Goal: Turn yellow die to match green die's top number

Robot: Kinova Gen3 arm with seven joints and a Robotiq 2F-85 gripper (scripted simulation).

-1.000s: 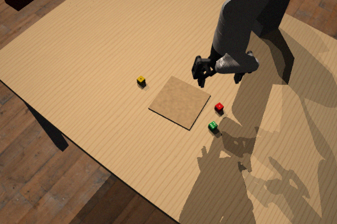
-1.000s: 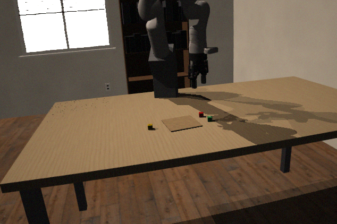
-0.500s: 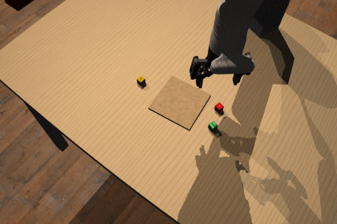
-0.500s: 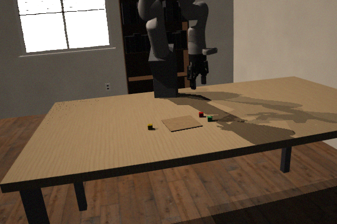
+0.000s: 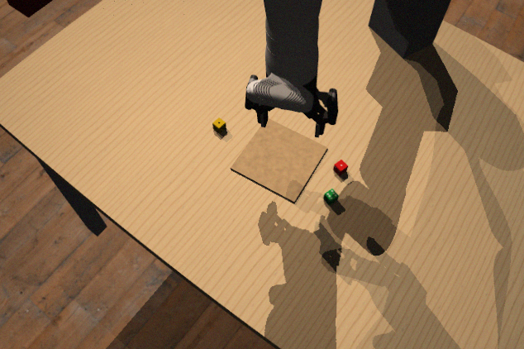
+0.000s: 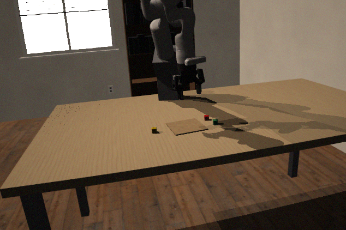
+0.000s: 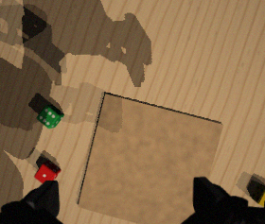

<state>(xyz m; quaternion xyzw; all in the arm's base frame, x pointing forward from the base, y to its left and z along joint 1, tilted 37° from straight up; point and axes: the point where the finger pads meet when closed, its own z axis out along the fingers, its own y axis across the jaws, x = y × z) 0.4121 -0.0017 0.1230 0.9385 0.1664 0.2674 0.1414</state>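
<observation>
Right now my hand is 160 mm to the left of the yellow die, 130 mm above it and 20 mm past it. The rest, counted from my hand: red die (130 mm below, 90 mm to the left, 50 mm behind); then green die (130 mm below, 100 mm to the left, 20 mm ahead); then brown mat (140 mm below, 20 mm to the right, 10 mm behind).
</observation>
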